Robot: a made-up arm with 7 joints.
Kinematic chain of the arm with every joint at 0, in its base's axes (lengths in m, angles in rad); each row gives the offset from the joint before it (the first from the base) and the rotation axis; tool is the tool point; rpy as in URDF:
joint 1: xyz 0 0 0.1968 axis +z
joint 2: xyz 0 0 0 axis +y
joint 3: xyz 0 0 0.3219 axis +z
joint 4: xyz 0.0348 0 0 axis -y
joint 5: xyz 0.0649 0 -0.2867 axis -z
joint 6: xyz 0 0 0 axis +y
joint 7: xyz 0.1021 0 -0.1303 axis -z
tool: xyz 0 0 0 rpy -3.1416 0 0
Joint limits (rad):
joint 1: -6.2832..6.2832
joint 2: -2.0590..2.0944
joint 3: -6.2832..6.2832
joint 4: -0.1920..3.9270
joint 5: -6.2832..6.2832
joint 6: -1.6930..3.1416
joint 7: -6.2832..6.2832
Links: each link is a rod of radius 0.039 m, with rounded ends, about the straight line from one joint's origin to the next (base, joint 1, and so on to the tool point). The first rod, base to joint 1, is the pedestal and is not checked.
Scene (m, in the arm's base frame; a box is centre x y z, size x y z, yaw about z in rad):
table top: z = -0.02
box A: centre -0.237 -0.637 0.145 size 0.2 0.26 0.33 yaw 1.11
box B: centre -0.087 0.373 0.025 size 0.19 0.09 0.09 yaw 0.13
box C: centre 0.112 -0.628 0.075 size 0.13 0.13 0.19 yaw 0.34
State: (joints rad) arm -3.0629 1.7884 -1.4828 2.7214 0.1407 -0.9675 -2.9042
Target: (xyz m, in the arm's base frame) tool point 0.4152 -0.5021 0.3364
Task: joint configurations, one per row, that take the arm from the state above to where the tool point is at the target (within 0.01 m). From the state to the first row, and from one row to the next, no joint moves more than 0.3 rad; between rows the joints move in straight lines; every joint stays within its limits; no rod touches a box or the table.
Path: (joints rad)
1: -2.8691 1.5645 -1.6441 2.7646 0.0651 -1.0123 -2.6411
2: -2.6753 1.3406 -1.8054 2.8079 -0.0105 -1.0571 -2.3780
3: -2.4816 1.1166 -1.9667 2.8511 -0.0861 -1.1018 -2.1150
4: -2.2878 0.8927 -2.1280 2.8944 -0.1617 -1.1466 -1.8519
5: -2.1037 0.9924 -2.0694 3.0669 -0.0310 -0.9314 -2.0839
6: -1.9196 1.0921 -2.0109 3.2394 0.0998 -0.7163 -2.3160
7: -1.7354 1.1918 -1.9524 3.4120 0.2305 -0.5011 -2.5481
8: -1.5513 1.2915 -1.8938 3.5845 0.3613 -0.2859 -2.7801
9: -1.3861 1.3521 -1.6851 3.4140 0.2448 -0.4611 -2.8422
10: -1.2209 1.4126 -1.4763 3.2435 0.1283 -0.6362 -2.9042

